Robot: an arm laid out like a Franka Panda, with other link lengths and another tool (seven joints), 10 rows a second.
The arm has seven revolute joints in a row. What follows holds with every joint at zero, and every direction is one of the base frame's.
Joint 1 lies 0.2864 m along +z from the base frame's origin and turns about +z.
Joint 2 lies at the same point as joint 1 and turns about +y.
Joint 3 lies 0.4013 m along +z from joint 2 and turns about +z.
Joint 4 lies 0.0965 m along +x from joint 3 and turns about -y.
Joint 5 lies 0.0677 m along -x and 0.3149 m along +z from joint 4 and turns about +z.
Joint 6 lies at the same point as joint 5 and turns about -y.
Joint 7 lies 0.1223 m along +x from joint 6 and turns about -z.
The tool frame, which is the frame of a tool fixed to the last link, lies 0.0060 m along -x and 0.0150 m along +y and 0.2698 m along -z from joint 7; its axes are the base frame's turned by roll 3.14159, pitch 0.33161 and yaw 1.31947 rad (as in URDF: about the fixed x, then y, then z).
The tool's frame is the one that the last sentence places.
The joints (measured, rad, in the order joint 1, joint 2, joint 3, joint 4, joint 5, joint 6, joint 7), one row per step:
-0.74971 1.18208 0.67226 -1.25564 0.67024 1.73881 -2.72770
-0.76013 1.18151 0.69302 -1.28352 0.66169 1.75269 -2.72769
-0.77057 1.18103 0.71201 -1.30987 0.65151 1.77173 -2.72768
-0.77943 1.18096 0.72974 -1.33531 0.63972 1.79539 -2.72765
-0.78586 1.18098 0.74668 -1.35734 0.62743 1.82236 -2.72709
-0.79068 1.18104 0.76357 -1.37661 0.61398 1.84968 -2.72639
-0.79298 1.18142 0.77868 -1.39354 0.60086 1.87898 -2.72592
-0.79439 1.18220 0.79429 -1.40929 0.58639 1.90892 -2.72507
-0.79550 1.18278 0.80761 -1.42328 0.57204 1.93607 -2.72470
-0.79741 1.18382 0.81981 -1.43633 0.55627 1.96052 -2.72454
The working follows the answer.
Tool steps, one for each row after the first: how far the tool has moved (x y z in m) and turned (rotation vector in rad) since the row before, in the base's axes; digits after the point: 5 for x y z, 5 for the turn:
-0.00465 0.00716 0.00059 0.00880 0.00415 0.00732
-0.00356 0.00521 -0.00062 0.00263 0.00278 0.00291
-0.00275 0.00493 -0.00186 -0.00238 0.00181 0.00103
-0.00111 0.00478 -0.00190 -0.00646 -0.00069 -0.00111
-0.00029 0.00491 -0.00146 -0.00863 -0.00328 -0.00065
0.00070 0.00497 -0.00199 -0.01121 -0.00464 -0.00191
0.00108 0.00528 -0.00180 -0.01238 -0.00614 -0.00132
0.00087 0.00438 -0.00192 -0.01286 -0.00657 -0.00069
0.00031 0.00344 -0.00224 -0.01310 -0.00675 0.00057

Tool pose at each row, in the base's axes (x y z in m, rotation vector in rad; rounded; the steps above come from the unrounded poses):
0.71763 -0.01253 0.09635 -0.03010 2.02731 1.75271
0.71299 -0.00537 0.09694 -0.03118 2.02481 1.76751
0.70943 -0.00016 0.09632 -0.03088 2.02537 1.77292
0.70668 0.00477 0.09445 -0.03106 2.02910 1.77180
0.70557 0.00955 0.09255 -0.03252 2.03400 1.76436
0.70528 0.01446 0.09109 -0.03737 2.03913 1.75405
0.70597 0.01944 0.08910 -0.04291 2.04511 1.73985
0.70705 0.02472 0.08729 -0.05069 2.05115 1.72425
0.70791 0.02910 0.08538 -0.05961 2.05739 1.70835
0.70822 0.03255 0.08314 -0.07005 2.06398 1.69285

